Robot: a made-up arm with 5 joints.
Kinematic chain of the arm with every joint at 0, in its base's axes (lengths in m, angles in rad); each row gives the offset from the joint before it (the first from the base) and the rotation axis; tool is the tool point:
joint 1: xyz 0 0 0.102 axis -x
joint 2: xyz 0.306 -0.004 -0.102 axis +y
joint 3: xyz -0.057 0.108 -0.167 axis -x
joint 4: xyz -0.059 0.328 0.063 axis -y
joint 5: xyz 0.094 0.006 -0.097 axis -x
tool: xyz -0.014 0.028 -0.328
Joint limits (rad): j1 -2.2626..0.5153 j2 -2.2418..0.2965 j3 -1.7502..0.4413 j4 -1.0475..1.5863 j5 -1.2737..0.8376
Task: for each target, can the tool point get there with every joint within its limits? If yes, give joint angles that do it. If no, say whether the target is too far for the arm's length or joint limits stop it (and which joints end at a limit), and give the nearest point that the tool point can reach.
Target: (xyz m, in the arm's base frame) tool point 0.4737 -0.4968 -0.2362
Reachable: no: joint limits stop it (at a limit: joint 1, joint 4, joint 5) | nearest point 0.4239 -0.3439 -0.0947 | short by 0.214 m
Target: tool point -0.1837 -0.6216 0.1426
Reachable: no: joint limits stop it (at a limit: joint 1, joint 4) | nearest point -0.0365 -0.4457 0.1916 | short by 0.235 m
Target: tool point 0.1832 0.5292 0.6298
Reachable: yes | joints -1.4962 -0.7988 -0.6547 -0.7920 0.0140
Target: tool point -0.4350 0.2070 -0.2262
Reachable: no: joint limits stop it (at a limit: joint 2, joint 3, joint 4) | nearest point -0.2452 0.2562 -0.3042 | short by 0.211 m
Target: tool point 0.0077 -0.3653 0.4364
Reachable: yes | joints -1.9674 -0.3548 -1.2820 -0.5731 -1.0785
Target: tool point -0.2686 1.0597 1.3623
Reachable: no: too far | nearest point 0.0163 0.5783 0.7898 | short by 0.800 m
